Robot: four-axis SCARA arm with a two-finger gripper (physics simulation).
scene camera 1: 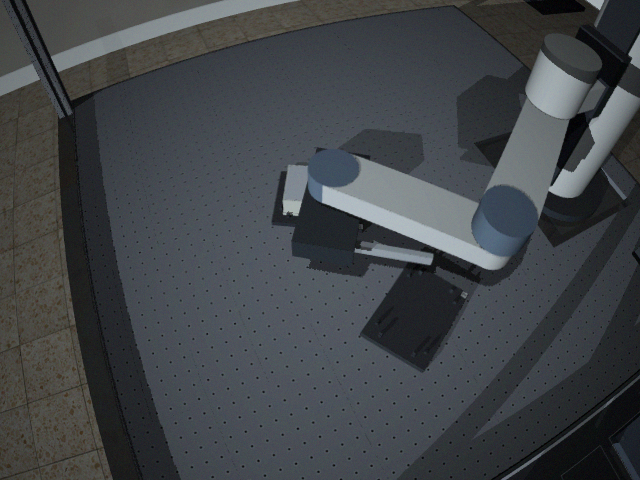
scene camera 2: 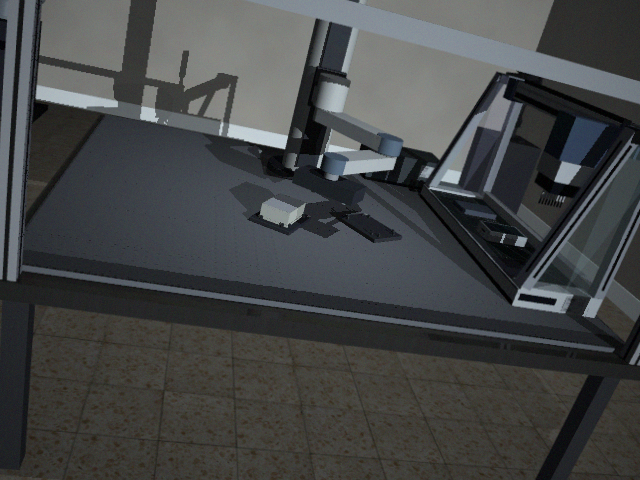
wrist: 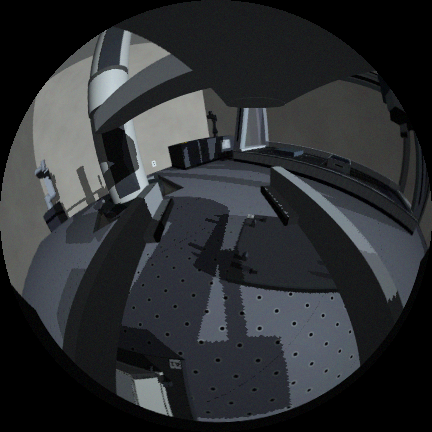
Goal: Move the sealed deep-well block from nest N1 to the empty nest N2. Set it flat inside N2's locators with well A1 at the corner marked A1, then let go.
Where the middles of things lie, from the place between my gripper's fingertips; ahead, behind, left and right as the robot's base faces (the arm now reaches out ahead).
I see my gripper 100 mm short of the pale grey block (scene camera 2: pixel 281 208), 190 mm to the left of it and 70 mm above it.
